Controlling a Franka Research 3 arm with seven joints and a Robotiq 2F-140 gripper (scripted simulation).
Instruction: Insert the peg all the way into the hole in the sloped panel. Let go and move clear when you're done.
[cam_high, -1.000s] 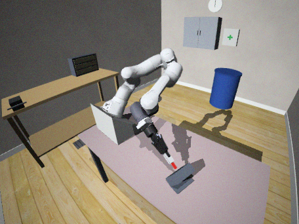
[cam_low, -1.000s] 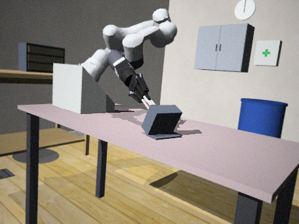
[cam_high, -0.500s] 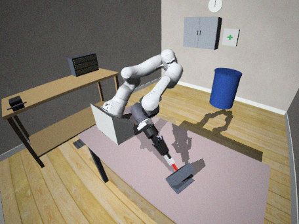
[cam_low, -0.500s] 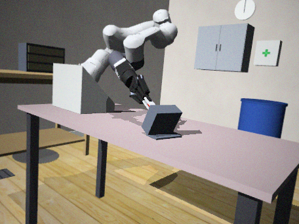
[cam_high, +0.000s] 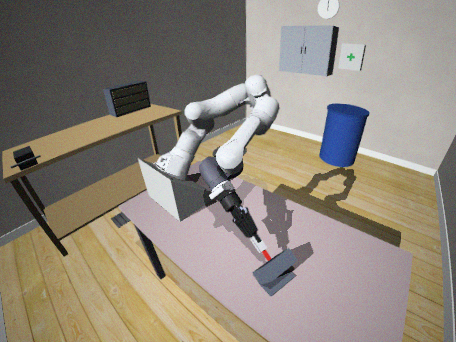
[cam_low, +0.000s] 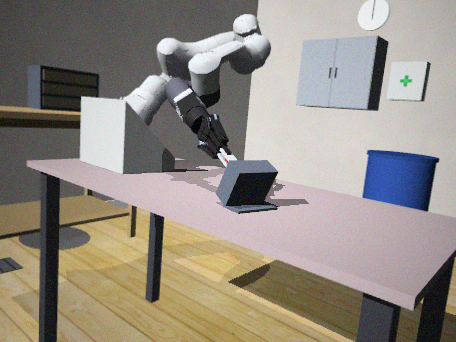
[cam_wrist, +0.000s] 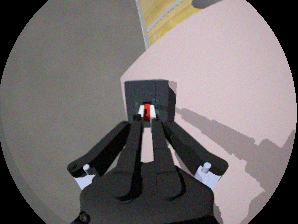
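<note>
My gripper is now 30 mm short of the red peg and 20 mm above it.
</note>
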